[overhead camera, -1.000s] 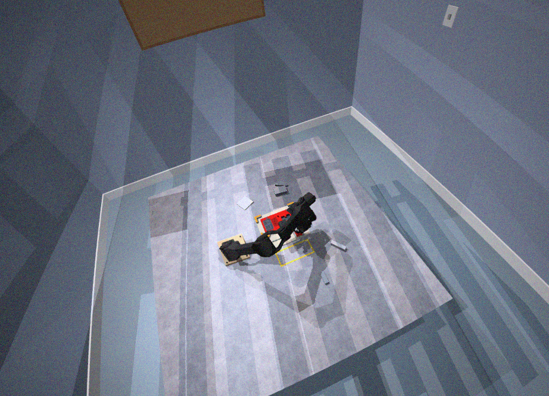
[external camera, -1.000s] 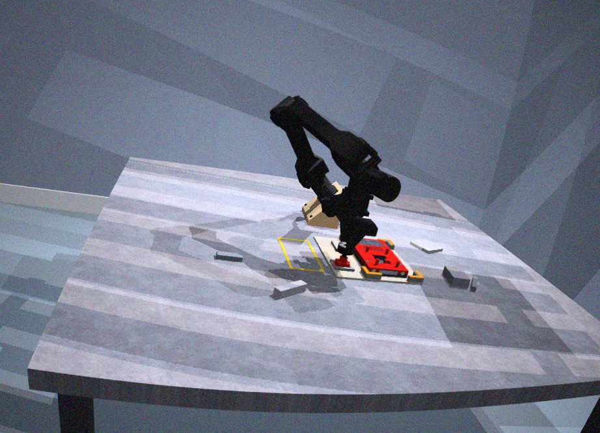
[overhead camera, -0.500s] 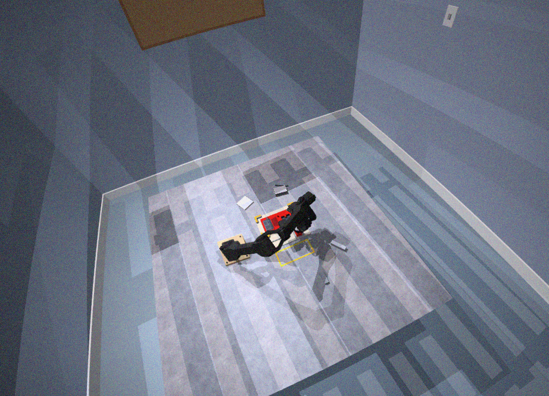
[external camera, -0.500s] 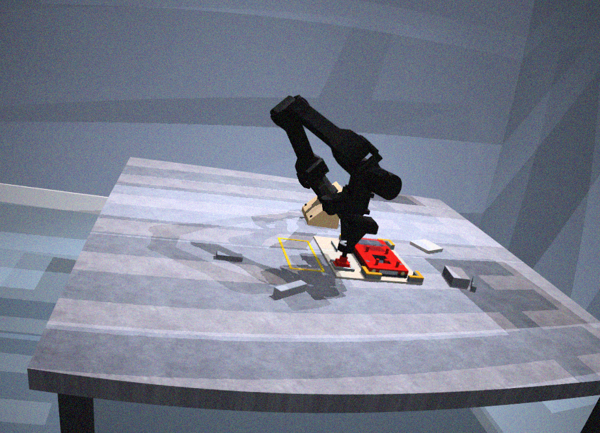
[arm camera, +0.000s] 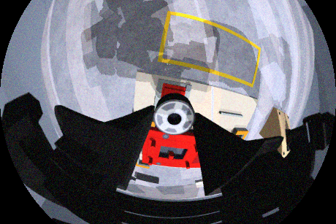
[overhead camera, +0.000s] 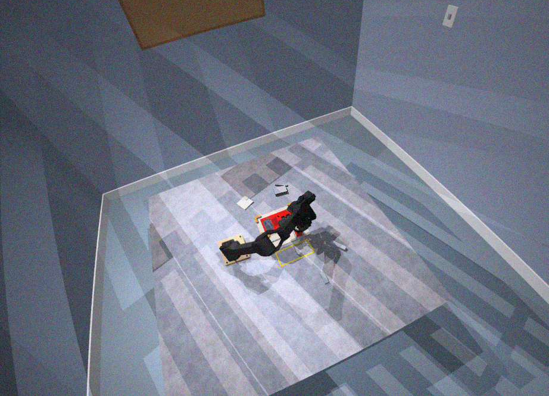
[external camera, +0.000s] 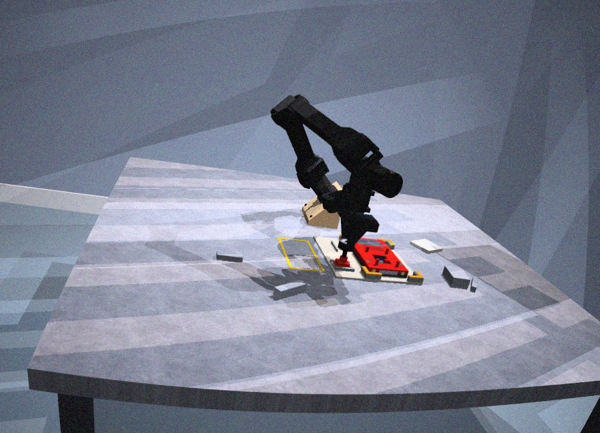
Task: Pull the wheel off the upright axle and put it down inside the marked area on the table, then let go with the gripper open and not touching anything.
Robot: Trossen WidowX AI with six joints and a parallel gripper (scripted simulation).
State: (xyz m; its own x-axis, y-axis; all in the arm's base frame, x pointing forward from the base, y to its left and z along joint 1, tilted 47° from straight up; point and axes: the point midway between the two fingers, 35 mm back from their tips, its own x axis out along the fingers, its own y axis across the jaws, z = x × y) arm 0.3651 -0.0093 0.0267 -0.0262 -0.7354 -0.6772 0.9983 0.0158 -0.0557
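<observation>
The upright axle is 3 cm below my gripper tip. The rest, counted from my gripper tip: white plate: 22 cm behind, 32 cm to the left, 6 cm below; dark wheel: right at my gripper tip.
</observation>
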